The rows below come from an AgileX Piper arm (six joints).
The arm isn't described. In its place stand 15 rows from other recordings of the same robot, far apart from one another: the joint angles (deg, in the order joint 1, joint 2, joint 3, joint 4, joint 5, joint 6), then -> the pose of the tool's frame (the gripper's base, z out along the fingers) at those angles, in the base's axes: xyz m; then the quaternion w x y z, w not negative.
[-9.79, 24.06, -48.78, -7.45, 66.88, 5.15] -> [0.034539, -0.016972, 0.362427, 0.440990, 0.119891, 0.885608, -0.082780]
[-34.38, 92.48, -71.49, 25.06, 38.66, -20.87] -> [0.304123, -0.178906, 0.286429, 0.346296, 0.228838, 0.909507, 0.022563]
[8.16, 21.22, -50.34, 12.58, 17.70, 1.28] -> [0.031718, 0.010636, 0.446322, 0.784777, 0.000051, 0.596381, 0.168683]
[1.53, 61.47, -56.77, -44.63, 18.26, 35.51] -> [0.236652, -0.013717, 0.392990, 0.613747, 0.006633, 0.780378, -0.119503]
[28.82, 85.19, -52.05, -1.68, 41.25, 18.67] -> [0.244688, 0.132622, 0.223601, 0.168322, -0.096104, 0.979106, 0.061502]
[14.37, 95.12, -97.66, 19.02, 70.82, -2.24] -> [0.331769, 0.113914, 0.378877, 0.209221, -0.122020, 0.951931, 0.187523]
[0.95, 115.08, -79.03, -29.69, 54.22, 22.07] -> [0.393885, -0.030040, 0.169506, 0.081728, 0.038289, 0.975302, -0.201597]
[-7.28, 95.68, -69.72, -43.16, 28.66, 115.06] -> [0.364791, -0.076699, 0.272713, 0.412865, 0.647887, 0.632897, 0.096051]
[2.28, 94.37, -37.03, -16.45, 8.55, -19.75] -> [0.275255, 0.007125, 0.137383, 0.237285, -0.312196, 0.915169, -0.093252]
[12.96, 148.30, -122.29, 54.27, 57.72, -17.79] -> [0.504223, 0.180126, 0.109777, 0.104455, -0.037583, 0.908174, 0.403604]
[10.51, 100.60, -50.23, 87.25, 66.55, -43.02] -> [0.283972, 0.137493, 0.201876, 0.027180, 0.028099, 0.810112, 0.584971]
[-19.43, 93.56, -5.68, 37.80, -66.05, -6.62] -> [0.151604, -0.107528, 0.127849, 0.513438, 0.365004, 0.723497, -0.282322]
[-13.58, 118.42, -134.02, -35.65, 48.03, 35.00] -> [0.449216, -0.149078, 0.431721, 0.541631, 0.282933, 0.764914, -0.203694]
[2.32, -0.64, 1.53, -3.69, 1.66, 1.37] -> [0.056593, 0.002123, 0.202233, 0.722061, -0.027324, 0.691289, -0.000635]
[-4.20, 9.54, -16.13, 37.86, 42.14, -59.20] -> [0.047536, 0.034082, 0.246115, 0.561026, -0.289734, 0.775276, 0.015857]
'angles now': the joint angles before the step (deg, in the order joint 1, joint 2, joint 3, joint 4, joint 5, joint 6). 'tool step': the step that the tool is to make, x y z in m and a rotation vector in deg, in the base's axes. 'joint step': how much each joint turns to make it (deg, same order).
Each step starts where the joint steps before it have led.
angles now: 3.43, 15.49, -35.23, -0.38, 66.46, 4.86
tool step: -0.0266, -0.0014, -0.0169, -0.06, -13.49, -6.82
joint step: -6.86, -13.45, 5.34, -0.05, -5.37, 0.00
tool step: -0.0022, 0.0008, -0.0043, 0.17, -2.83, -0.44
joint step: -0.69, -2.33, 1.41, 0.44, -1.89, -0.01
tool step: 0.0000, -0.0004, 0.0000, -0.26, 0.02, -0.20
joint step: -0.04, 0.01, 0.00, -0.29, -0.01, -0.02
